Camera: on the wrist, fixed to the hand. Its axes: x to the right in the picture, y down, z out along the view.
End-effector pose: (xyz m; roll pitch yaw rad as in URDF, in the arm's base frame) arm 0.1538 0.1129 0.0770 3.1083 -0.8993 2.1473
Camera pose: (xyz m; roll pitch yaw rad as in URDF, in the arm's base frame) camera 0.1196 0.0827 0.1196 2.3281 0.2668 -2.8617
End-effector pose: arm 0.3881 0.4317 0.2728 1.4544 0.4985 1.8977
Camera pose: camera 0.3608 0.4255 0.2171 -0.7732 0.8704 -0.4491
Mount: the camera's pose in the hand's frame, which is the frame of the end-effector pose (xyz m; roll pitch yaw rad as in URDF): 0.0292 -0.0440 -0.0332 0.1314 -0.3617 -1.6039
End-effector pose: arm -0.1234 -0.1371 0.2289 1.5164 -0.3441 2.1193
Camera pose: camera -0.1720 -0.1165 0.1957 0.8040 1.0573 1.1531
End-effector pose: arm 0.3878 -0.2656 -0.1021 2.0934 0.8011 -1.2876
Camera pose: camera 0.4379 -0.2561 -0.1381 -1.6007 0.7267 1.6383
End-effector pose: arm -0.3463 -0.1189 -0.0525 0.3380 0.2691 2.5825
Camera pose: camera -0.3436 -0.0846 -0.1045 -0.1487 -0.0312 0.9882
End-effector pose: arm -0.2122 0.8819 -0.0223 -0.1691 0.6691 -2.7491
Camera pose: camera -0.2376 0.9244 -0.0603 -0.6123 -0.4293 2.2875
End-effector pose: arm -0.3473 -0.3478 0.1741 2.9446 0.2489 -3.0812
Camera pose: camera -0.3784 -0.3994 0.1901 -2.7131 0.5306 -1.3232
